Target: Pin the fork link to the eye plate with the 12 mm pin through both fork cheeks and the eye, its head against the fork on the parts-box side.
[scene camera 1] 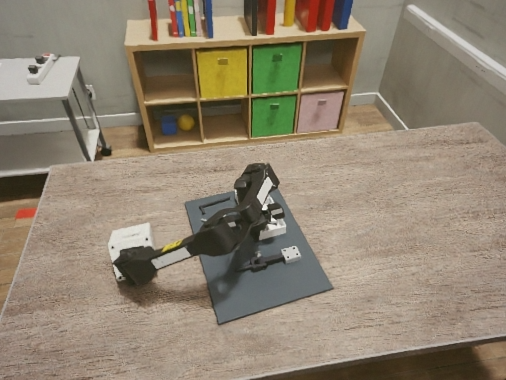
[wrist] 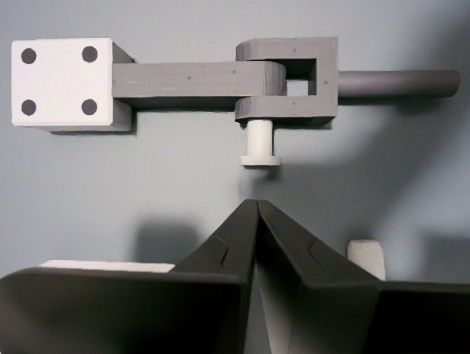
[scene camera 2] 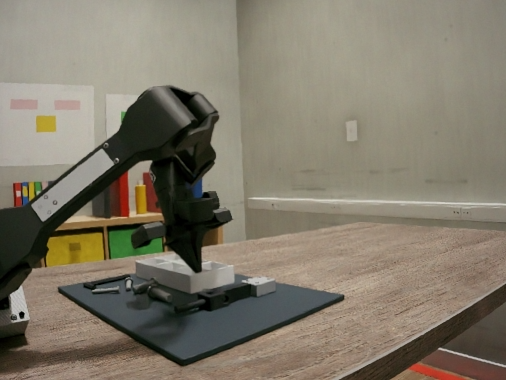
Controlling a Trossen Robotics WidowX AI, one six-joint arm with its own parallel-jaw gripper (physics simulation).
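Seen in the pictures: gripper, fingertip midpoint: (scene camera 1: 256, 241) (wrist: 254, 211) (scene camera 2: 198, 272); arm's base, link origin: (scene camera 1: 133, 258).
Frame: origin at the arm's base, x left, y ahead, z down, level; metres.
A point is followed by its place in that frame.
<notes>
The dark grey fork link (scene camera 1: 258, 263) @[x -0.087, y 0.339, z 0.049 m] (scene camera 2: 215, 298) @[x -0.095, y 0.333, z 0.054 m] (wrist: 327, 82) @[x -0.075, y 0.325, z 0.050 m] lies on the mat with its round rod pointing away from the eye plate. The eye plate's bar (wrist: 190, 79) lies between the two fork cheeks, and its white block (scene camera 1: 291, 254) @[x -0.079, y 0.446, z 0.050 m] (scene camera 2: 262, 286) @[x -0.093, y 0.437, z 0.056 m] (wrist: 62, 82) @[x -0.072, y 0.445, z 0.050 m] is at the other end. A pale headed pin (wrist: 259, 140) @[x -0.050, y 0.353, z 0.056 m] stands in the cheek on the parts-box side. Its head and a length of shank stick out, with the head apart from the fork. In scene camera 2 the outer cheek's hole looks dark. My gripper (scene camera 2: 200, 270) @[x -0.021, y 0.353, z 0.027 m] (wrist: 254, 211) @[x -0.021, y 0.353, z 0.027 m] is shut and empty, above and beside the pin head.
The white parts box (scene camera 1: 274, 230) @[x 0.018, y 0.425, z 0.044 m] (scene camera 2: 215, 281) @[x 0.018, y 0.417, z 0.062 m] (wrist: 107, 266) @[x 0.019, y 0.429, z 0.067 m] stands beside the linkage, close to my gripper. A thick grey loose pin (scene camera 2: 160, 294) @[x 0.011, y 0.291, z 0.060 m], smaller pins (scene camera 2: 105, 290) @[x 0.130, y 0.234, z 0.067 m] and a black hex key (scene camera 1: 215, 203) @[x 0.209, y 0.274, z 0.069 m] (scene camera 2: 107, 281) @[x 0.210, y 0.271, z 0.070 m] lie on the dark mat (scene camera 1: 270, 300) @[x -0.192, y 0.342, z 0.074 m] (scene camera 2: 190, 345) @[x -0.189, y 0.220, z 0.074 m].
</notes>
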